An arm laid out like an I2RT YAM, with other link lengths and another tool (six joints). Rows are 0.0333 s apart.
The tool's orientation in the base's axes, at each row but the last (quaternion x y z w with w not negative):
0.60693, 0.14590, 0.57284, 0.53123
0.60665, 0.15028, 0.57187, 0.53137
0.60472, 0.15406, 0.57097, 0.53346
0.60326, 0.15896, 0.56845, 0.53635
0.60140, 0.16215, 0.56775, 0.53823
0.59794, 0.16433, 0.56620, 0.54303
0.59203, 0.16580, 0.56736, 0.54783
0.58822, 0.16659, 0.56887, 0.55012
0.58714, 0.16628, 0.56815, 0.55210
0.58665, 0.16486, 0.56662, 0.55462
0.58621, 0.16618, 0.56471, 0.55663
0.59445, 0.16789, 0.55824, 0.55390
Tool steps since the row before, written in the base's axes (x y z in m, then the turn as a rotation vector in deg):
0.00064, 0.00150, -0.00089, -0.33, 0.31, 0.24
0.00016, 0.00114, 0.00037, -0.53, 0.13, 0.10
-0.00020, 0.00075, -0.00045, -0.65, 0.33, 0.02
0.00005, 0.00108, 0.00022, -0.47, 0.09, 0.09
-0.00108, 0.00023, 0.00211, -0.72, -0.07, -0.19
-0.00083, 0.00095, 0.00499, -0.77, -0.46, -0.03
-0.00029, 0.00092, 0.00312, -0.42, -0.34, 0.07
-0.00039, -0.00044, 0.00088, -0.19, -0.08, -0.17
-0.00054, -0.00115, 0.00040, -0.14, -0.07, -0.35
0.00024, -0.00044, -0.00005, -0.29, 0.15, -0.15
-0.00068, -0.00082, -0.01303, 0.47, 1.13, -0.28
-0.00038, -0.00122, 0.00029, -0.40, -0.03, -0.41
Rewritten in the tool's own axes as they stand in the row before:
0.00089, -0.00159, -0.00037, 0.27, 0.22, -0.38
0.00115, -0.00021, -0.00032, 0.00, 0.26, -0.49
0.00030, -0.00057, -0.00062, 0.08, 0.16, -0.71
0.00099, -0.00024, -0.00041, -0.02, 0.24, -0.42
0.00093, 0.00212, -0.00056, -0.37, 0.17, -0.63
0.00301, 0.00418, 0.00000, -0.62, 0.46, -0.45
0.00219, 0.00242, 0.00009, -0.37, 0.35, -0.18
-0.00005, 0.00105, 0.00009, -0.20, -0.03, -0.17
-0.00091, 0.00095, 0.00017, -0.27, -0.21, -0.18
-0.00031, 0.00000, 0.00039, -0.04, -0.05, -0.35
-0.00710, -0.01039, -0.00355, 0.94, -0.81, -0.20
-0.00098, 0.00081, 0.00032, -0.35, -0.17, -0.42

